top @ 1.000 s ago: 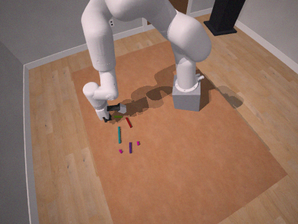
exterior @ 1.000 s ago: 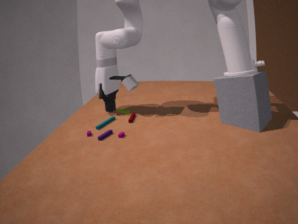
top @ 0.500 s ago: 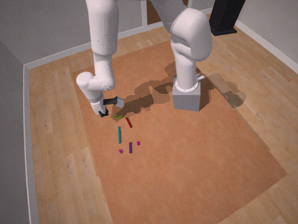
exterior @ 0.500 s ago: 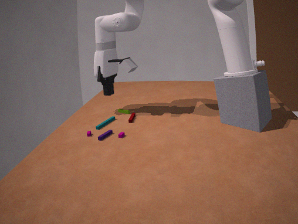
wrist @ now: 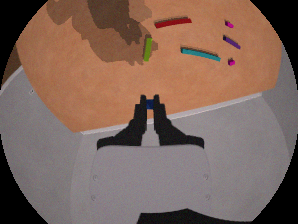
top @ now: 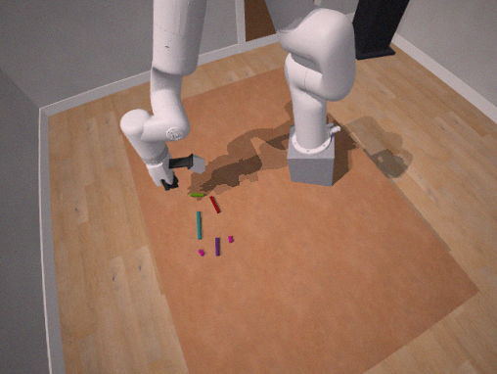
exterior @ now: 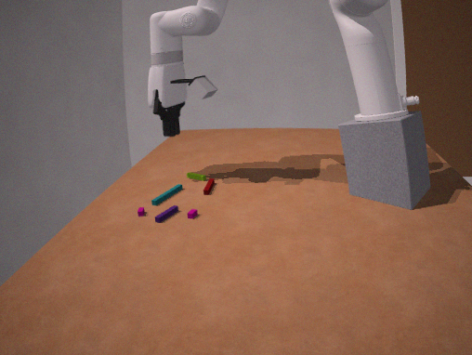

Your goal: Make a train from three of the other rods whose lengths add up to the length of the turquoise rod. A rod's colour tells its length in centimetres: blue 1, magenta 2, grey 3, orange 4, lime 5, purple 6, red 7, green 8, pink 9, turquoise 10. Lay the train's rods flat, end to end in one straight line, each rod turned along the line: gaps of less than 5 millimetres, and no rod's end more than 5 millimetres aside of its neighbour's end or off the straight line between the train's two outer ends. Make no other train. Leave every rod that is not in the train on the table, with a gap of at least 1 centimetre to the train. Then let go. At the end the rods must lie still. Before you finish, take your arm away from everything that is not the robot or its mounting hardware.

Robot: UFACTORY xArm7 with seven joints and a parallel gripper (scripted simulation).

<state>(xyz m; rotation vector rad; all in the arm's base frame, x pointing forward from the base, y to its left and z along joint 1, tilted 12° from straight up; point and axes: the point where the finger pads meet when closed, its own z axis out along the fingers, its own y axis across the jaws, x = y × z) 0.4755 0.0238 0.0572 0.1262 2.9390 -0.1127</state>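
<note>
My gripper is now 12 cm above the lime rod and 6 cm past it. From my hand the other things lie so: blue rod (2 cm below); turquoise rod (12 cm to the left, 12 cm below, 5 cm behind); red rod (12 cm below, 11 cm behind, 6 cm to the left).
</note>
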